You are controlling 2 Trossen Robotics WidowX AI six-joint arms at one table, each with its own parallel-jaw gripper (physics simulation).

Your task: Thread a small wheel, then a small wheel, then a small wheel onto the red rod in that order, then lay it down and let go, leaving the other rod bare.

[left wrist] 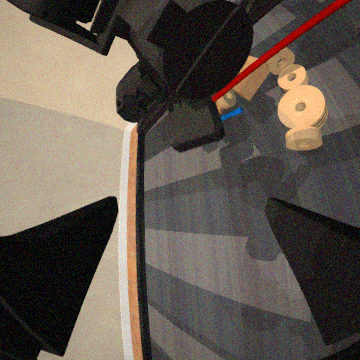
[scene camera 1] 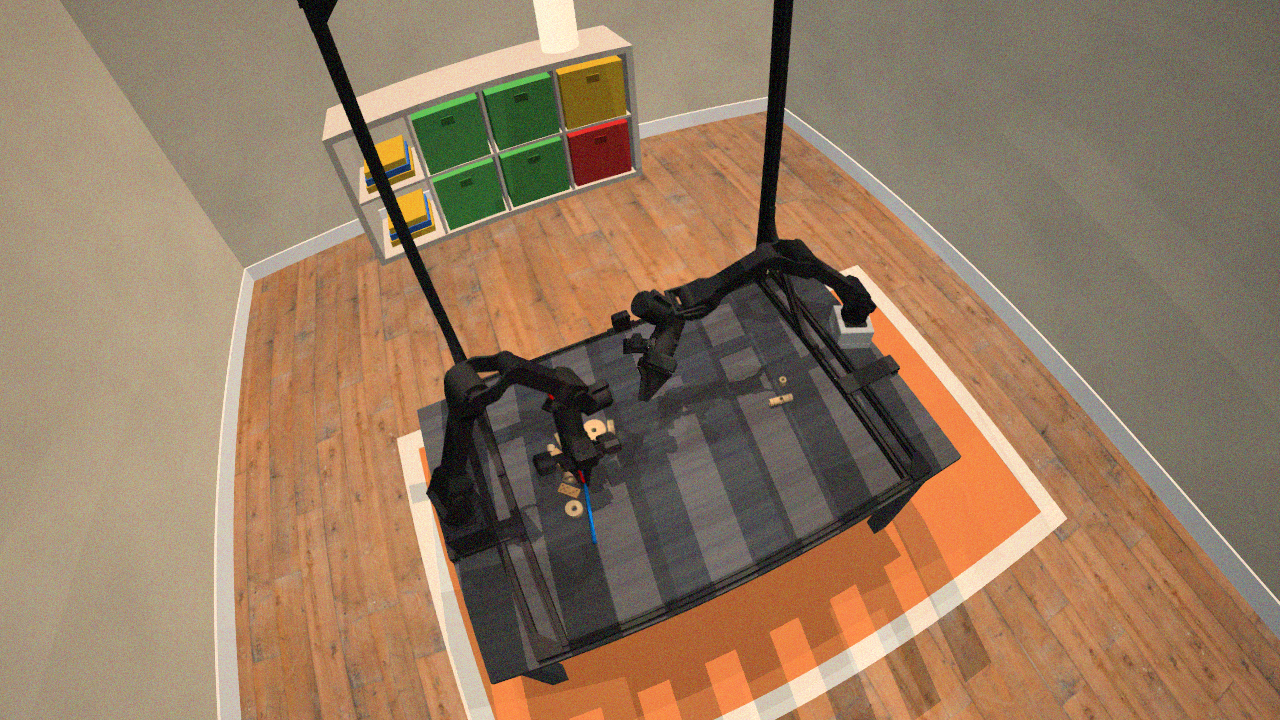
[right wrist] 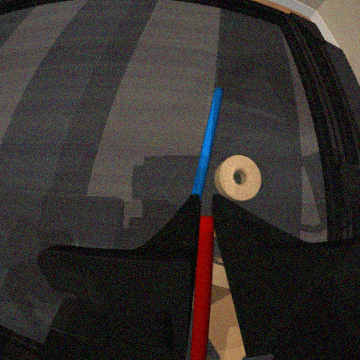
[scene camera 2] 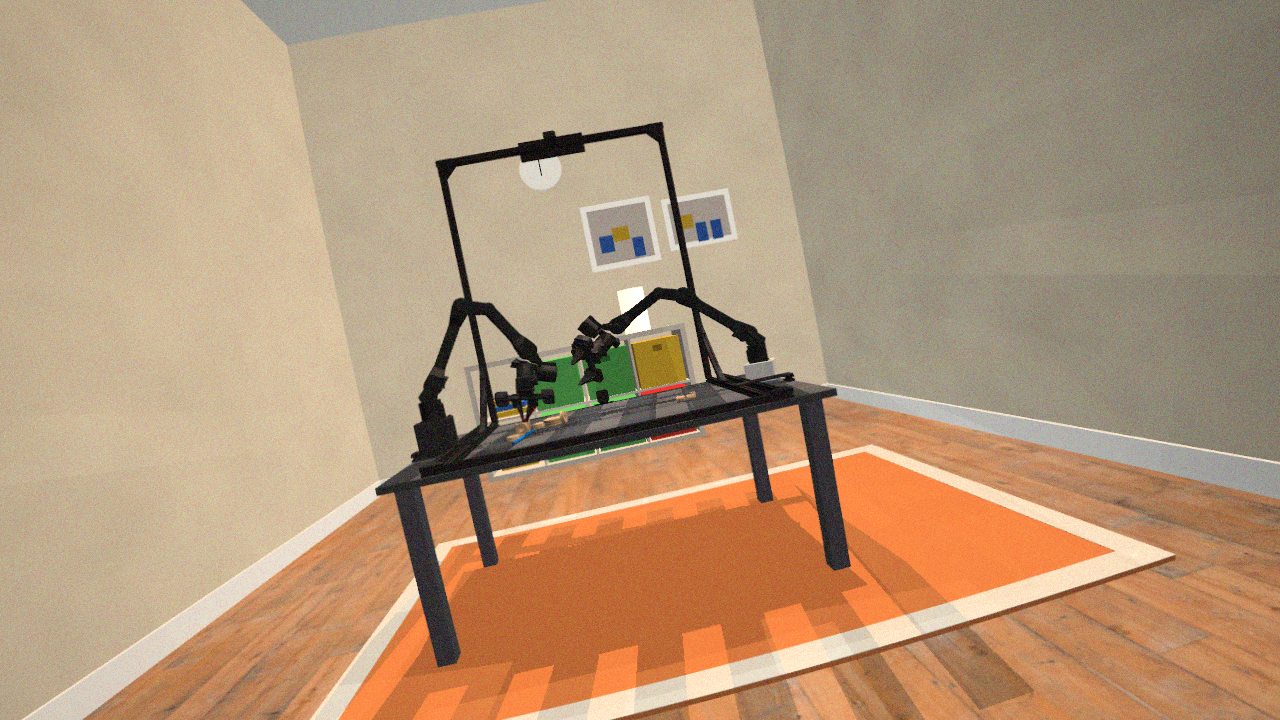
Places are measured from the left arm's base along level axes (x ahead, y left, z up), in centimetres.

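Where they show: left gripper, fingertip midpoint: point(left wrist: 193, 204) point(scene camera 1: 642, 400) point(scene camera 2: 575, 374); right gripper, fingertip midpoint: point(scene camera 1: 585, 486) point(right wrist: 204, 200) point(scene camera 2: 524, 421); left arm's base, link origin: point(scene camera 1: 853, 318) point(scene camera 2: 759, 361); right arm's base, link origin: point(scene camera 1: 459, 514) point(scene camera 2: 433, 420).
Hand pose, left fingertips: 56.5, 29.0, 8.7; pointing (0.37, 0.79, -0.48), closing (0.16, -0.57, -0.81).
Note:
Each offset is from my left fingertips to the top centre of the thing, as dx, dy, dz. Level surfaces: height alone.
My right gripper point(scene camera 1: 581, 477) point(scene camera 2: 526, 420) point(right wrist: 204, 200) is shut on the red rod point(left wrist: 280, 53) point(right wrist: 202, 290). The rod slants above the table, and no wheel shows on its visible part. The blue rod {+13.0, +18.1, -14.4} point(scene camera 1: 589, 519) point(right wrist: 209, 140) lies bare on the table beyond my right fingertips, partly hidden in the left wrist view. A wooden wheel {+16.2, +19.0, -14.0} point(scene camera 1: 567, 512) point(right wrist: 223, 179) lies flat beside it. Several wheels lie behind my right gripper, among them a large wheel {+12.4, -0.9, -13.3} point(scene camera 1: 587, 430) point(left wrist: 312, 102) and a smaller wheel {+17.6, +0.5, -14.0} point(left wrist: 285, 76). My left gripper point(scene camera 1: 648, 394) point(left wrist: 193, 204) is open and empty, high above the table.
A wooden block point(scene camera 1: 569, 489) point(left wrist: 256, 82) lies among the wheels, close to my right gripper. Farther right on the table {dz -15.3} point(scene camera 1: 698, 528) lie a small ring-like part {-34.5, -13.5, -13.6} point(scene camera 1: 782, 376) and a short wooden piece {-33.2, -8.0, -13.5} point(scene camera 1: 780, 400). Black frame posts rise behind the arms.

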